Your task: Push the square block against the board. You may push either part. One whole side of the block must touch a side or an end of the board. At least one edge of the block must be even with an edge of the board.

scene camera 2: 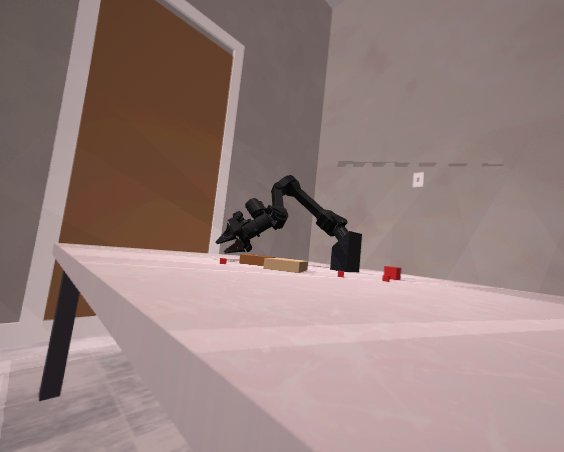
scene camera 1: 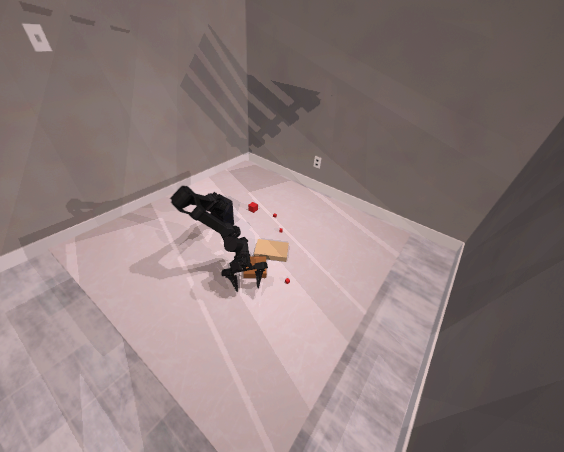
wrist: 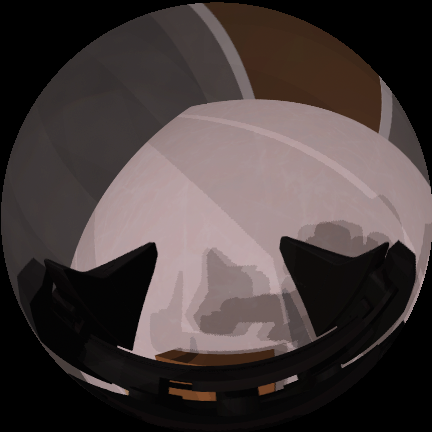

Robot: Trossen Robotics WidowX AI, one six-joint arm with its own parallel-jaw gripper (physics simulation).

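Places are measured from the arm's base along level axes (x left, y back, z up), in centimetres.
Where they show: gripper, fingertip midpoint: (scene camera 2: 220,247) (scene camera 1: 247,290) (wrist: 218,246); arm's base, origin of the base link: (scene camera 2: 346,240) (scene camera 1: 220,206).
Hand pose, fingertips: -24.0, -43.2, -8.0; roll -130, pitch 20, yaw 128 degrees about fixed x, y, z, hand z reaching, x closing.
Note:
Each offset is from my fingertips to the top centre of the thing, as dx, dy, dz.
The tan board {+26.0, +9.1, -1.2} (scene camera 1: 271,249) (scene camera 2: 285,265) lies flat on the table. The orange-brown square block {+12.6, +7.7, -1.2} (scene camera 1: 250,274) (scene camera 2: 255,260) (wrist: 225,358) lies flat near one long side of the board. The arm hides part of the block in scene camera 1, and the board overlaps it in scene camera 2, so I cannot tell whether they touch or whether their edges are even. My gripper (scene camera 1: 247,289) (scene camera 2: 221,247) (wrist: 218,246) is open and empty. It is tilted down, above the table, with its fingertips past the block's side that faces away from the board.
A larger red cube {+44.9, +39.8, -0.2} (scene camera 1: 253,207) (scene camera 2: 392,273) lies near the arm's base. Small red cubes {+49.1, +26.3, -2.6} (scene camera 1: 275,215) {+41.2, +15.3, -2.6} (scene camera 1: 281,230) lie between it and the board. Another small red cube {+16.7, -8.1, -2.6} (scene camera 1: 287,281) (scene camera 2: 223,261) lies to the right of the gripper in scene camera 1.

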